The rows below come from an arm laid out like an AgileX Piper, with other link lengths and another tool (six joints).
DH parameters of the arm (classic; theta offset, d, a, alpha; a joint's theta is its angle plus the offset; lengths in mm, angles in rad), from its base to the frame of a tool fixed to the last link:
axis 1: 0 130.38 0 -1.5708
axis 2: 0.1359 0 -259.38 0
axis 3: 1.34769 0 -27.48 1.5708
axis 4: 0 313.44 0 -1.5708
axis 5: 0 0 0 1.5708
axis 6: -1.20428 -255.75 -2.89 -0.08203
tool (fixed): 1.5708 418.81 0 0
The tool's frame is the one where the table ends.
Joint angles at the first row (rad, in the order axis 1, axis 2, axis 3, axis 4, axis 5, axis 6):
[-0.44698 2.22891 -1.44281 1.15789 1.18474 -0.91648]
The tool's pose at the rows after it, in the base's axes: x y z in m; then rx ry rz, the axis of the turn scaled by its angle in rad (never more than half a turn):
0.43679 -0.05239 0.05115 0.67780 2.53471 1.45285
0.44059 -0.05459 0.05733 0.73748 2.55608 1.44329
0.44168 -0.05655 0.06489 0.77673 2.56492 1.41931
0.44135 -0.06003 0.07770 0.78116 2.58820 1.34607
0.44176 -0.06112 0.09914 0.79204 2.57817 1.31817
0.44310 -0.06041 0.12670 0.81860 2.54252 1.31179
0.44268 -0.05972 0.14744 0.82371 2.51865 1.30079
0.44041 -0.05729 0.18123 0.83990 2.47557 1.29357
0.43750 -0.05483 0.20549 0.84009 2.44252 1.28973
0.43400 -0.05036 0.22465 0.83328 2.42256 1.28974
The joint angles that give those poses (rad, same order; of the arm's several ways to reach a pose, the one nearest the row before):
[-0.44699 2.22713 -1.44281 1.15415 1.18474 -0.90033]
[-0.44477 2.22516 -1.47117 1.11970 1.18681 -0.82028]
[-0.44475 2.20491 -1.47528 1.09537 1.17908 -0.77032]
[-0.44287 2.16066 -1.47529 1.04451 1.16106 -0.72702]
[-0.44288 2.10822 -1.47531 1.02437 1.16300 -0.67933]
[-0.44289 2.04765 -1.47531 1.02365 1.16689 -0.62028]
[-0.44289 2.00053 -1.47526 1.01996 1.16964 -0.58451]
[-0.44288 1.92514 -1.47525 1.01811 1.17572 -0.52072]
[-0.44288 1.87100 -1.47531 1.02011 1.17995 -0.48337]
[-0.43845 1.82749 -1.47526 1.02011 1.18618 -0.45321]

